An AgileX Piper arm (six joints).
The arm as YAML. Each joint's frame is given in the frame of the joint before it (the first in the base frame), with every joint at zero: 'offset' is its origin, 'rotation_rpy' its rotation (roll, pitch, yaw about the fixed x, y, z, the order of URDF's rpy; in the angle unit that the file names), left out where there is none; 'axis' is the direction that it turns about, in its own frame. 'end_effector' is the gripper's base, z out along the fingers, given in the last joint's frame.
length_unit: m
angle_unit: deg
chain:
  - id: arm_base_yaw
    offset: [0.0, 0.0, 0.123]
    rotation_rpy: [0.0, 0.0, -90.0]
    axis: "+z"
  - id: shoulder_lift
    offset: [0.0, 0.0, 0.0]
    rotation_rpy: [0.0, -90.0, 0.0]
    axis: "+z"
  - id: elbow
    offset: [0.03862, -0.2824, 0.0]
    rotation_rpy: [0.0, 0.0, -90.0]
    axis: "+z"
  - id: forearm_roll
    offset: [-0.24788, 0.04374, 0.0]
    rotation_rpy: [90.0, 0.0, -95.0]
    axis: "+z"
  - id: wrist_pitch
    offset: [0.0, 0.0, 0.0]
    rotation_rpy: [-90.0, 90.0, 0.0]
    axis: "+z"
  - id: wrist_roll
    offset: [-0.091, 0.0, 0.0]
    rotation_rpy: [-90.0, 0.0, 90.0]
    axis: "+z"
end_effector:
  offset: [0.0, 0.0, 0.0]
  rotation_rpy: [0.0, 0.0, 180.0]
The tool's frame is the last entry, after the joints.
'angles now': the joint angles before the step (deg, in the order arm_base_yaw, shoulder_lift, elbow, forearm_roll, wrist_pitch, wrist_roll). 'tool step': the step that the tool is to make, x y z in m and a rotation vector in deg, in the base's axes. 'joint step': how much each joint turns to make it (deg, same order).
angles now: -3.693, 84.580, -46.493, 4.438, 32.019, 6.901
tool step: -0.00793, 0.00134, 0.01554, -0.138, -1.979, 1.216
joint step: -0.001, -3.549, -0.001, 0.752, 1.648, -1.658
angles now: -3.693, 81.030, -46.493, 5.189, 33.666, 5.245
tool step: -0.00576, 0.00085, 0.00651, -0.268, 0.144, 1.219
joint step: -0.001, -1.722, -0.001, 0.275, 1.928, -1.341
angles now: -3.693, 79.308, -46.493, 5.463, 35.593, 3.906
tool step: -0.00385, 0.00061, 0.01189, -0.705, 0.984, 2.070
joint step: 0.001, -1.499, -1.698, -0.151, 4.257, -1.835
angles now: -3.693, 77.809, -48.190, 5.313, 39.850, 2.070
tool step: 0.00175, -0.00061, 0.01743, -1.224, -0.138, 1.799
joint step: 0.000, -0.797, -3.434, -0.860, 4.101, -1.276
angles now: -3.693, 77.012, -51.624, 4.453, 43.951, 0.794
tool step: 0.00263, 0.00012, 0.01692, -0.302, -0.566, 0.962
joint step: -0.001, -0.429, -3.489, 0.000, 3.388, -0.795
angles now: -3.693, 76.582, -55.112, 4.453, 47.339, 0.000
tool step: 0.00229, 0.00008, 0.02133, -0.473, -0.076, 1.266
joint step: 0.001, -0.231, -4.706, -0.132, 4.901, -0.972
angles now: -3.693, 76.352, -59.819, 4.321, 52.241, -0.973
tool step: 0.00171, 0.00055, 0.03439, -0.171, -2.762, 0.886
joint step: -0.001, -0.753, -6.719, 0.251, 4.758, -0.628
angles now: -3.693, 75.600, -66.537, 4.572, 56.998, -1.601
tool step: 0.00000, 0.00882, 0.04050, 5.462, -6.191, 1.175
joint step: 0.001, -1.029, -7.018, 6.386, 2.351, -1.021
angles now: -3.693, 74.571, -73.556, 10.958, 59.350, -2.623
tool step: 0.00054, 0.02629, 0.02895, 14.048, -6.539, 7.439
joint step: 0.610, -0.201, -3.739, 18.341, 0.151, -6.474
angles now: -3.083, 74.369, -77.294, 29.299, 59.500, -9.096
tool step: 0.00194, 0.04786, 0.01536, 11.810, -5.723, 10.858
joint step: 7.142, 1.108, -0.987, 15.472, -3.468, -6.202
